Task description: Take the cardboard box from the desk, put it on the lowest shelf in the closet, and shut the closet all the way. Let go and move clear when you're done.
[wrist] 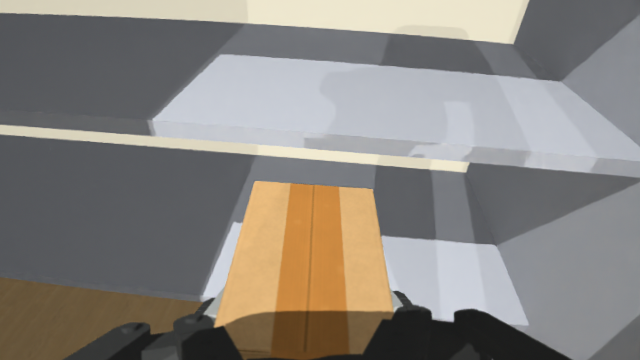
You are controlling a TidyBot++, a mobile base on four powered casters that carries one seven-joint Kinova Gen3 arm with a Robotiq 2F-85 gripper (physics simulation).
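Frame: origin at the arm's base, x right, y ahead, z up, level; metres.
Seen in the pictures: gripper, fingertip midpoint: (305, 304).
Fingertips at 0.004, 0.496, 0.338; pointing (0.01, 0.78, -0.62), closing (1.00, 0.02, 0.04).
A point is followed by its place in that frame, as x, y, z.
The cardboard box (312, 250) @(0.006, 0.496, 0.376), tan with an orange tape stripe, is in the lower middle of the wrist view. My gripper (305, 304) @(0.004, 0.496, 0.337) is shut on its near part, one finger on each side. The box points into the closet. Its far end shows below the front edge of an upper shelf (270, 95) @(-0.036, 0.777, 0.314) and over a lower shelf (100, 215) @(-0.388, 0.886, 0.010), which is dark in shadow with a brightly lit patch to the right of the box. Whether the box touches the lower shelf cannot be told. The closet doors cannot be made out.
The closet's grey side wall (575, 260) @(0.354, 0.666, 0.155) stands at the right, beside the lower shelf. The upper shelf spans the view above the box. The cream back wall (350, 15) @(0.088, 1.096, 0.337) shows at the top. Brown wooden floor (60, 320) @(-0.646, 0.891, -0.397) shows at the lower left, in front of the lower shelf's edge.
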